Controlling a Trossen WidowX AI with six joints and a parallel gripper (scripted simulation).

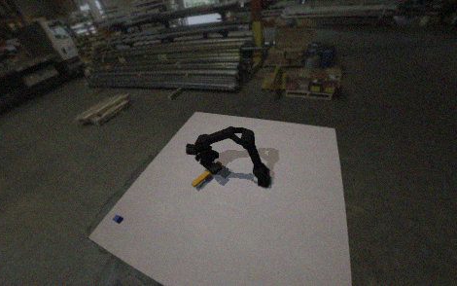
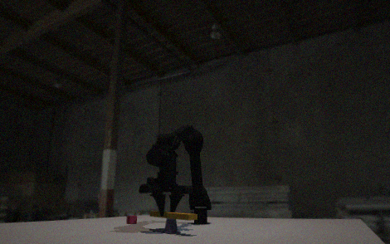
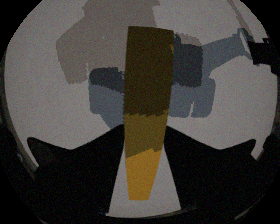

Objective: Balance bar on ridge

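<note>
My gripper tip is now 10 mm short of the yellow bar and 30 mm to the right of it. Also, from my gripper tip: small blue cube (400 mm ahead, 460 mm to the left, 30 mm below); small red cube (190 mm behind, 310 mm to the right, 30 mm below).
</note>
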